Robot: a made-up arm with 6 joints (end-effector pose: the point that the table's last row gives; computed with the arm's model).
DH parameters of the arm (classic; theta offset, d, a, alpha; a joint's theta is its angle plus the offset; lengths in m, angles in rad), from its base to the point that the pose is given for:
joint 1: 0 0.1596 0 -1.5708
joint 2: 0.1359 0 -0.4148 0
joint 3: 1.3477 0 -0.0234 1.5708
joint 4: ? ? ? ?
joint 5: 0 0 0.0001 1.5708
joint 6: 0 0.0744 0 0
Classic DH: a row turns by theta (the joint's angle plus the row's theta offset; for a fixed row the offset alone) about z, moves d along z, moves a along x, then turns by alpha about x.
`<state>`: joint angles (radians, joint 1 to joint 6).
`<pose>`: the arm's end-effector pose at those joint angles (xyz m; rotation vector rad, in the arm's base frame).
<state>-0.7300 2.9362 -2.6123 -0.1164 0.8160 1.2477</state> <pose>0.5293 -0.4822 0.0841 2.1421 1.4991 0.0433</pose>
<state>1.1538 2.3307 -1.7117 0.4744 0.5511 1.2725</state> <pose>0.2279 0.5586 0.2414 -0.6606 -2.7954 -0.8359</pose>
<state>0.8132 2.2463 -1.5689 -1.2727 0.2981 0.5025</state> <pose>0.4216 0.4152 0.2709 -1.4683 1.6843 -0.2895</pose>
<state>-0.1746 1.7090 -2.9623 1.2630 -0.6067 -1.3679</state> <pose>0.1427 -0.0661 0.8870 0.5773 0.0201 -0.3381</pose>
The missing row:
joint 4: 0 0.2673 0 -1.5708
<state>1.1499 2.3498 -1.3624 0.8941 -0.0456 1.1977</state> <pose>0.2315 0.5110 0.1607 -1.3551 -2.6209 -1.0769</pose>
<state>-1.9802 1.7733 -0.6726 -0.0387 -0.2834 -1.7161</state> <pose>-0.1403 -0.3253 0.2867 -0.2966 -2.6602 1.1483</pose>
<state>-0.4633 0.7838 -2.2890 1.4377 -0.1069 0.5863</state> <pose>-0.2568 0.1196 0.8302 0.0002 -0.1240 1.5601</pose>
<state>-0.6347 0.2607 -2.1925 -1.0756 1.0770 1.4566</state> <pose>-0.4422 0.2540 0.5958 0.8437 -0.3585 -0.0275</pose>
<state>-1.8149 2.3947 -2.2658 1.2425 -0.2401 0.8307</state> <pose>-0.1806 -0.6561 0.4125 1.3566 -0.7176 0.0242</pose>
